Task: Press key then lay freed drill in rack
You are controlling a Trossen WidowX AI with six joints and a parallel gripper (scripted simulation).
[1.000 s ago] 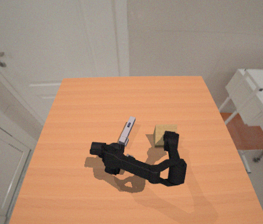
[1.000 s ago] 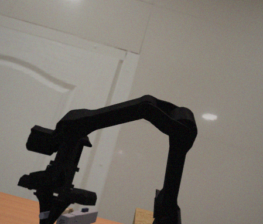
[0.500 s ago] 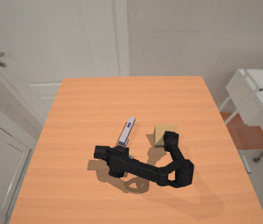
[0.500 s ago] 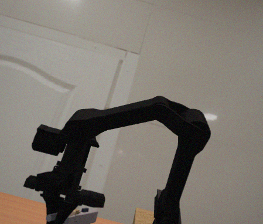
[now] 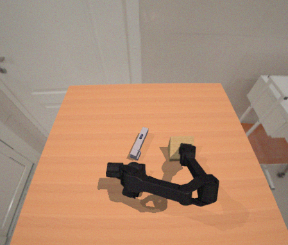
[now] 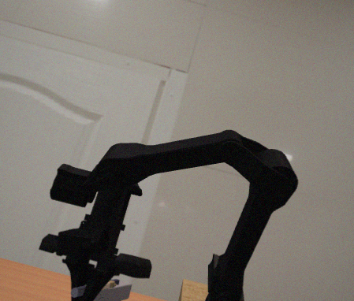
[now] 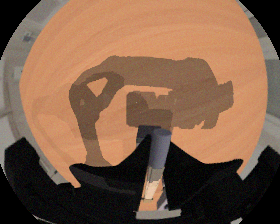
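My gripper tip is now 4 cm to the left of the drill, 4 cm below it and 1 cm past it. Round my gripper tip: dark grey block (4 cm to the right, 4 cm below, 2 cm behind); grey bar (22 cm to the right, 1 cm below, 1 cm ahead); blue key (25 cm to the right).
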